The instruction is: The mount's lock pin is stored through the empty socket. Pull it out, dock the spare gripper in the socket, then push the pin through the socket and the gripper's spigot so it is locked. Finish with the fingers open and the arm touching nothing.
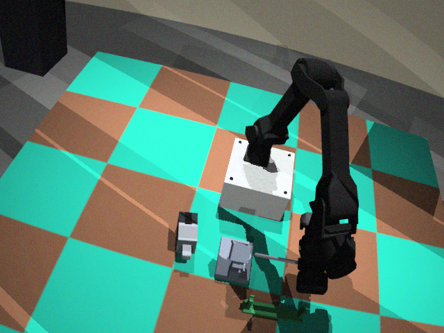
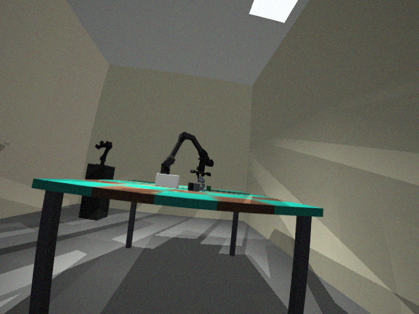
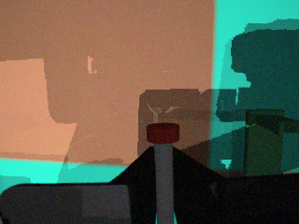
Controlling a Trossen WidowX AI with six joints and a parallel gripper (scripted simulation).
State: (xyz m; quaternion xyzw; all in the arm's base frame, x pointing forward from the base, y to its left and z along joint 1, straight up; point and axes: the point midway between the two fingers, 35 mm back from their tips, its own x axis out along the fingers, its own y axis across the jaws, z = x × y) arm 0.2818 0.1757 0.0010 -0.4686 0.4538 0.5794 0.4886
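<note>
My gripper tip is 90 mm short of the green holder, 40 mm to the left of it and 40 mm above it. Also, from my gripper tip: grey socket mount 10 mm ahead, 160 mm to the right, 10 mm below; then spare gripper 20 mm behind, 280 mm to the right, 40 mm below.
</note>
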